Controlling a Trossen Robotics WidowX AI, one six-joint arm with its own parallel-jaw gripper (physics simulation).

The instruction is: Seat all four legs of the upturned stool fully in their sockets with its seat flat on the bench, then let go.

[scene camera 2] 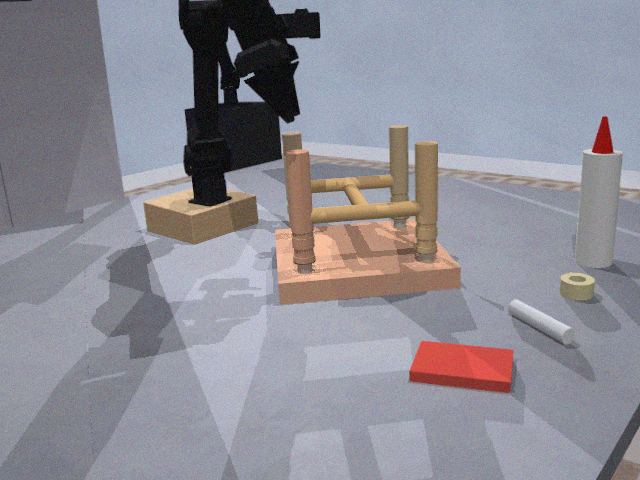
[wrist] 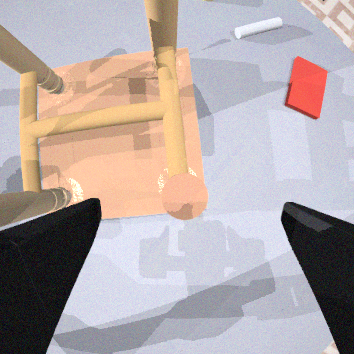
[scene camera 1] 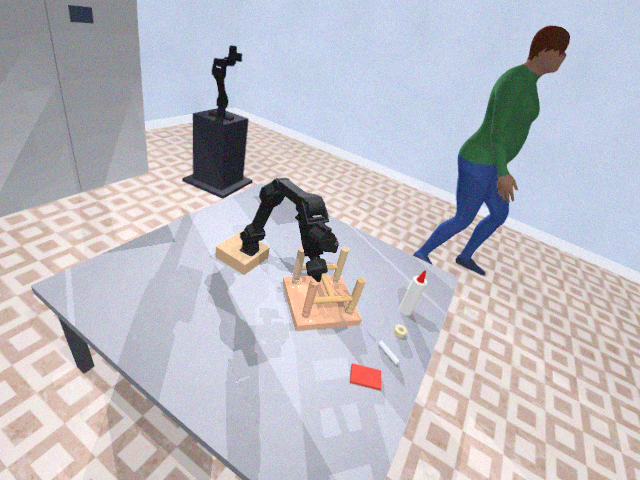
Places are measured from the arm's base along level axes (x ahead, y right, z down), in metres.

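Where they show: gripper, fingertip midpoint: point(scene camera 2: 294, 118) point(wrist: 193, 209); arm's base, link origin: point(scene camera 2: 210, 200) point(scene camera 1: 249, 250).
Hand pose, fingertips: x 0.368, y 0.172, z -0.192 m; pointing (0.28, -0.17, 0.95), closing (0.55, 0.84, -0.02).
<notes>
Things, the pixels of their top centre, and the offset from my fingertips. "spot": a spot on its surface instead.
- pinkish front-left leg, top centre: point(wrist: 183, 197) point(scene camera 2: 297, 151) point(scene camera 1: 314, 281) dz +0.045, dx -0.001, dy -0.003 m
- front-right leg, surface spot: point(wrist: 162, 25) point(scene camera 2: 415, 174) point(scene camera 1: 354, 288) spot: dz +0.089, dx +0.123, dy -0.110 m
- back-right leg, surface spot: point(wrist: 22, 56) point(scene camera 2: 396, 163) point(scene camera 1: 340, 262) spot: dz +0.104, dx +0.021, dy -0.241 m
- back-left leg, surface spot: point(wrist: 25, 206) point(scene camera 1: 300, 263) spot: dz +0.099, dx -0.108, dy -0.126 m
- red block, top centre: point(scene camera 2: 463, 360) point(wrist: 308, 85) point(scene camera 1: 366, 375) dz +0.239, dx +0.284, dy +0.095 m
- white rod, top centre: point(scene camera 2: 540, 313) point(wrist: 260, 23) point(scene camera 1: 389, 350) dz +0.232, dx +0.328, dy -0.043 m
- pale ring, top centre: point(scene camera 2: 577, 278) point(scene camera 1: 401, 329) dz +0.229, dx +0.343, dy -0.170 m
- red-tipped bottle, top centre: point(scene camera 2: 605, 116) point(scene camera 1: 425, 270) dz +0.024, dx +0.337, dy -0.311 m
The upturned stool's seat point(scene camera 1: 330, 321) point(scene camera 2: 367, 289) point(wrist: 120, 175) lies flat on the bench. The pinkish front-left leg point(scene camera 1: 310, 298) point(scene camera 2: 299, 201) point(wrist: 185, 196), front-right leg point(scene camera 1: 356, 295) point(scene camera 2: 426, 188) point(wrist: 162, 25) and back-right leg point(scene camera 1: 340, 264) point(scene camera 2: 398, 160) point(wrist: 22, 56) stand upright, with grey pegs showing between their feet and the seat in scene camera 2. The back-left leg point(scene camera 1: 297, 266) point(scene camera 2: 292, 141) point(wrist: 25, 206) has its foot hidden there. My gripper point(scene camera 1: 316, 277) point(scene camera 2: 290, 119) point(wrist: 193, 209) is open and empty above the stool's left side; the pinkish leg's top shows between the fingertips in the wrist view.
Yellow rails point(scene camera 1: 333, 299) point(scene camera 2: 367, 211) point(wrist: 95, 119) join the legs. A red block point(scene camera 1: 366, 376) point(scene camera 2: 462, 365) point(wrist: 307, 88), white rod point(scene camera 1: 388, 352) point(scene camera 2: 540, 321) point(wrist: 258, 28), pale ring point(scene camera 1: 397, 334) point(scene camera 2: 577, 291) and red-tipped bottle point(scene camera 1: 412, 297) point(scene camera 2: 598, 206) are on the bench. A person point(scene camera 1: 511, 116) is beyond the bench.
</notes>
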